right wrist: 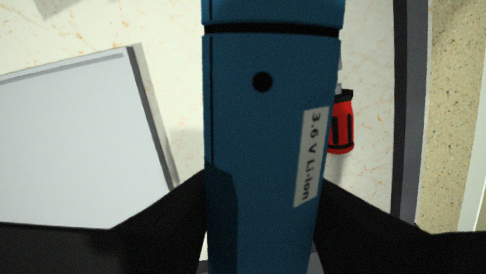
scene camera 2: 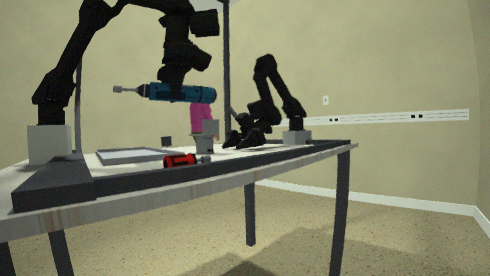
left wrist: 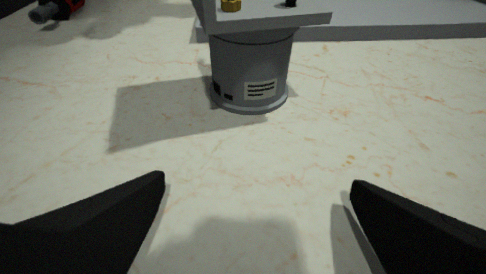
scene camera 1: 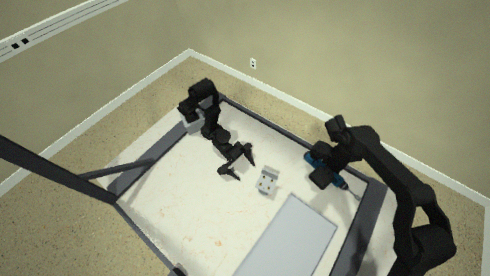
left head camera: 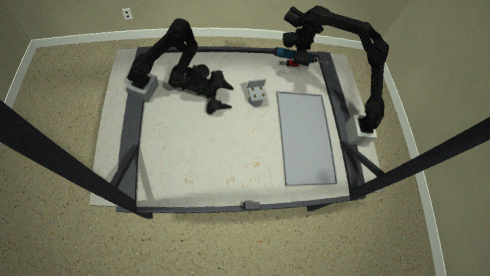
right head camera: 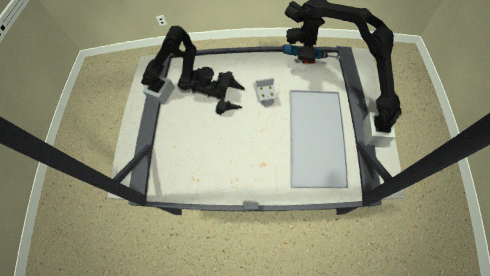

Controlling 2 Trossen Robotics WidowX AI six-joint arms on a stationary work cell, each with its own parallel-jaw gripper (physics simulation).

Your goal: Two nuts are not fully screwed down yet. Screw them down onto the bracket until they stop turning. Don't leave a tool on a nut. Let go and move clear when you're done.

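Frame: origin at the left arm's base, x ahead, y left, z up, level; centimetres.
Where they show: left gripper, fingertip midpoint: [scene camera 2: 228, 148] [left wrist: 257, 184] [scene camera 1: 247, 172] [left head camera: 232, 97] [right head camera: 243, 98]; right gripper, fingertip midpoint: [right wrist: 257, 180] [scene camera 2: 174, 100] [scene camera 1: 326, 174]; left arm's base at its link origin: [scene camera 2: 296, 130] [scene camera 1: 191, 116] [left head camera: 140, 81] [right head camera: 156, 85]; right arm's base at its link origin: [left head camera: 365, 125] [right head camera: 382, 124].
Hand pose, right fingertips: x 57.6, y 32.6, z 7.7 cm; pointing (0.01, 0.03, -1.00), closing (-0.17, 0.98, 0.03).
Things, the pixels of their top centre, and the offset from my right fingertips. "spot": a spot on its surface instead.
- nut at a spot on its surface: [left wrist: 231, 6] spot: dx -13.3, dy -18.6, dz -7.4 cm
- blue power screwdriver at its top centre: [scene camera 2: 167, 83] [scene camera 1: 333, 173] [right head camera: 311, 49] [left head camera: 303, 53] dx +1.5, dy +0.2, dz +4.1 cm
- red screwdriver at its top centre: [right wrist: 342, 106] [scene camera 2: 188, 153] [left head camera: 289, 61] dx -2.1, dy +8.3, dz -11.3 cm
- shallow grey tray at its top centre: [scene camera 2: 130, 150] [right head camera: 318, 134] [left head camera: 307, 134] [scene camera 1: 285, 255] dx +14.8, dy -26.3, dz -12.7 cm
The grey bracket [left head camera: 257, 93] [right head camera: 267, 92] [scene camera 1: 266, 183] [scene camera 2: 211, 128] [left wrist: 267, 23] stands on a round grey base near the table's middle. Several brass nuts sit on its plate; one nut [left wrist: 231, 6] shows at the left wrist view's top edge. How far down the nuts sit is too small to tell. My left gripper [left head camera: 231, 96] [right head camera: 242, 97] [scene camera 1: 246, 172] [left wrist: 257, 184] is open and empty, low over the table, left of the bracket in the head views. My right gripper [right wrist: 257, 180] is shut on the blue power screwdriver [right head camera: 291, 49] [scene camera 1: 314, 160] [scene camera 2: 192, 94] [right wrist: 270, 125], held level, high above the table, its socket pointing away from the bracket.
A red screwdriver [left head camera: 292, 63] [right head camera: 310, 61] [scene camera 2: 179, 160] [left wrist: 75, 4] [right wrist: 343, 122] lies on the table below the blue one. A shallow grey tray [left head camera: 307, 140] [right head camera: 318, 140] [scene camera 1: 290, 230] [right wrist: 65, 145] lies right of the bracket in the head views. A dark frame edges the table.
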